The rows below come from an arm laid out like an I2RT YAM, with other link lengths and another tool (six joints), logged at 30 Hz.
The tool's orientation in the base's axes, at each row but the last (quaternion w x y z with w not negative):
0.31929 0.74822 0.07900 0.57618
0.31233 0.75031 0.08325 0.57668
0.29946 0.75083 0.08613 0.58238
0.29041 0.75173 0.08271 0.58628
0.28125 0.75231 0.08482 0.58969
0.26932 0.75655 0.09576 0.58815
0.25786 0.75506 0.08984 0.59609
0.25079 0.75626 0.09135 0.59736
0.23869 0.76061 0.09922 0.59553
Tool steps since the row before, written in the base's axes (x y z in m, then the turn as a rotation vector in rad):
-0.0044 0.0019 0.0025 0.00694 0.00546 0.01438
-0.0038 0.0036 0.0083 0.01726 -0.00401 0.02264
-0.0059 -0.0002 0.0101 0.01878 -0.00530 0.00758
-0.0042 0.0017 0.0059 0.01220 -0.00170 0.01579
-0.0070 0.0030 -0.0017 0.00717 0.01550 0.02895
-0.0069 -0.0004 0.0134 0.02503 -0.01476 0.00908
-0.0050 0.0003 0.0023 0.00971 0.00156 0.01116
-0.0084 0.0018 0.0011 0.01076 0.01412 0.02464
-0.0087 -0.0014 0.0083 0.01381 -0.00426 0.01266
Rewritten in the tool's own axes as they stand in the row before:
0.0015 0.0010 -0.0051 0.01657 0.00217 0.00232
0.0073 0.0027 -0.0060 0.02201 0.01190 0.01416
0.0064 0.0070 -0.0068 0.00947 0.00432 0.01817
0.0045 0.0027 -0.0053 0.01602 0.00718 0.00965
-0.0021 -0.0019 -0.0073 0.03350 0.00086 -0.00254
0.0090 0.0085 -0.0086 0.00805 0.01277 0.02644
0.0007 0.0017 -0.0052 0.01287 0.00255 0.00701
-0.0005 0.0003 -0.0086 0.03022 -0.00181 0.00244
0.0042 0.0064 -0.0094 0.01276 0.00794 0.01197

